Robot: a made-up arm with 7 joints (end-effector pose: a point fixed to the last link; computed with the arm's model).
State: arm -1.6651 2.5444 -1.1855 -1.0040 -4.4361 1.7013 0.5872
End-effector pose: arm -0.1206 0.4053 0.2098 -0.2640 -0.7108 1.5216
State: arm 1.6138 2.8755 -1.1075 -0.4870 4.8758 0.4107 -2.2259
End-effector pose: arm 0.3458 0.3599 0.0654 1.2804 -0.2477 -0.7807
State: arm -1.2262 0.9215 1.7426 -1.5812 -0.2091 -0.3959 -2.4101
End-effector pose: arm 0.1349 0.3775 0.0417 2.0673 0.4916 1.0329
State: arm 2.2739 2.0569 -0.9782 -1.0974 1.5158 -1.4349 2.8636
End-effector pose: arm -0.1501 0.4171 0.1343 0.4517 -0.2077 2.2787
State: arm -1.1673 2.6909 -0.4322 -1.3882 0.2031 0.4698 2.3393
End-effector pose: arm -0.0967 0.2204 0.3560 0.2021 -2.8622 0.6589
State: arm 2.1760 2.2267 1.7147 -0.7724 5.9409 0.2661 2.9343
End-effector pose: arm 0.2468 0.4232 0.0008 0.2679 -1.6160 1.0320
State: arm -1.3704 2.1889 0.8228 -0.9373 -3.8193 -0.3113 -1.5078
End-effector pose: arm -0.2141 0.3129 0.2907 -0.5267 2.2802 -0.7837
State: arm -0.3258 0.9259 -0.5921 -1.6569 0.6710 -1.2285 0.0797
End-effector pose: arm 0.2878 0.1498 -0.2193 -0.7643 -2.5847 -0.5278
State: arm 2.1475 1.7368 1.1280 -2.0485 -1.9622 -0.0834 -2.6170
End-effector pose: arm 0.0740 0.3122 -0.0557 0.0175 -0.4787 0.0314
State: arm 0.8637 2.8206 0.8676 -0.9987 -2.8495 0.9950 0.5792
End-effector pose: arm 0.4033 0.0860 0.2308 -1.1063 -0.1848 0.5892
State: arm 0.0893 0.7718 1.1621 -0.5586 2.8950 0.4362 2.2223
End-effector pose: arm 0.0108 0.4177 -0.2762 1.6037 -0.3851 -0.2759
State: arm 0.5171 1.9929 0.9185 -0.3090 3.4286 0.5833 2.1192
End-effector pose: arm 0.0837 0.4461 0.2258 2.4803 -0.1867 -0.9467
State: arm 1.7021 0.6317 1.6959 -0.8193 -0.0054 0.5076 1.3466
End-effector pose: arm -0.3911 0.2393 0.1635 2.2657 -0.7571 1.6596
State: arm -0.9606 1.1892 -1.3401 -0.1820 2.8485 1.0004 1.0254
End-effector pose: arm 0.3101 0.3945 -0.0733 -0.9984 -0.3408 2.0189
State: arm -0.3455 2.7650 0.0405 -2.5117 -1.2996 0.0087 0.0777
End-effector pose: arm 0.1134 0.0388 0.2051 -1.1509 -0.1976 1.6301
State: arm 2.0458 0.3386 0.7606 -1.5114 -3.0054 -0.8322 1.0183
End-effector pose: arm -0.3837 0.1388 0.0643 -0.5577 1.6062 -1.0950
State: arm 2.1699 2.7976 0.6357 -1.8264 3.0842 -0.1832 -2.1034
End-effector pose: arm 0.1488 0.1837 -0.2774 -0.2808 0.0305 -1.2848
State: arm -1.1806 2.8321 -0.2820 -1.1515 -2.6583 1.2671 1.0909
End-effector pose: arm -0.1949 0.1788 0.3735 -1.6750 -0.8431 0.2990
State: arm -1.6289 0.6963 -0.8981 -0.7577 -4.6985 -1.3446 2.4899
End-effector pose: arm 0.4731 0.0037 0.1307 2.9261 0.2252 0.0596
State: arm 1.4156 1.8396 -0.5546 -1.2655 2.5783 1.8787 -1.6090
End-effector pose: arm -0.1131 0.4264 -0.0579 -1.3223 0.7200 0.1713
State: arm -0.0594 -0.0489 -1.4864 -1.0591 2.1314 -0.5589 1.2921
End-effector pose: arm 0.0350 -0.2123 -0.4144 -1.0391 0.4070 1.9874
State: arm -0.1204 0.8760 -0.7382 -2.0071 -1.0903 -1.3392 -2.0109
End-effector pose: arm 0.1964 0.0901 -0.2536 -0.8144 1.0675 0.4794
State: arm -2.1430 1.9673 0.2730 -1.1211 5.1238 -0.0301 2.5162
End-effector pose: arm -0.1652 0.3464 0.2551 0.0965 2.3757 -0.2101
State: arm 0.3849 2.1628 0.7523 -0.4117 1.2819 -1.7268 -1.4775
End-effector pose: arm 0.1289 0.3909 0.2931 -2.1920 0.7126 0.0577
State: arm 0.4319 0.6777 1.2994 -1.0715 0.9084 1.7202 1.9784
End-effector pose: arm -0.0957 0.4075 -0.2043 0.4429 -0.2279 -2.8726
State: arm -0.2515 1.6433 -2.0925 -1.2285 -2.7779 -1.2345 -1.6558
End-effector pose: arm -0.0305 0.4155 -0.1679 1.6788 0.4072 0.0451
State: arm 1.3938 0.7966 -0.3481 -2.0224 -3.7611 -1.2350 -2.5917
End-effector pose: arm -0.2152 0.1220 -0.2190 0.8224 0.4137 -0.3412
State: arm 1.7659 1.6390 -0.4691 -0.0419 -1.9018 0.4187 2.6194
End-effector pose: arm -0.1490 0.4494 0.1759 1.2396 1.1662 -1.0667
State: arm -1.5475 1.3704 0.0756 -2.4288 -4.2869 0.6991 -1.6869
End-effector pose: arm 0.0865 0.0904 0.2207 -0.9696 1.5988 1.6821
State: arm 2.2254 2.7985 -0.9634 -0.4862 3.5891 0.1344 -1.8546
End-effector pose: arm 0.2210 0.4411 -0.0999 1.0871 1.0781 -1.3719
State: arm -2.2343 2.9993 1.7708 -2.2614 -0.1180 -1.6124 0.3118
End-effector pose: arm -0.1909 -0.0020 -0.2129 -1.7520 -1.8887 0.5005
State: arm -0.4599 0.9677 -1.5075 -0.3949 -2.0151 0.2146 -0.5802
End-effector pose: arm 0.2076 0.3435 -0.3076 -0.4471 -0.8823 1.9178
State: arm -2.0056 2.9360 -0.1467 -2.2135 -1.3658 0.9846 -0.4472
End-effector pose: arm -0.2353 0.0909 0.1531 -1.8019 -0.9640 -1.3624
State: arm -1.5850 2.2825 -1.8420 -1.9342 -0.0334 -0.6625 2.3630
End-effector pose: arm 0.1088 0.3237 0.0557 -0.7393 -0.9594 0.0821
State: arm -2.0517 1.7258 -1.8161 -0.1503 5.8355 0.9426 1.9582
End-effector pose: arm 0.1253 0.4401 0.2179 1.9798 -1.7213 1.4821
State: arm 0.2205 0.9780 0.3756 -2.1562 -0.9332 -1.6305 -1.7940
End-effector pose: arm 0.1599 0.2415 -0.0981 -0.9767 0.5510 0.7424
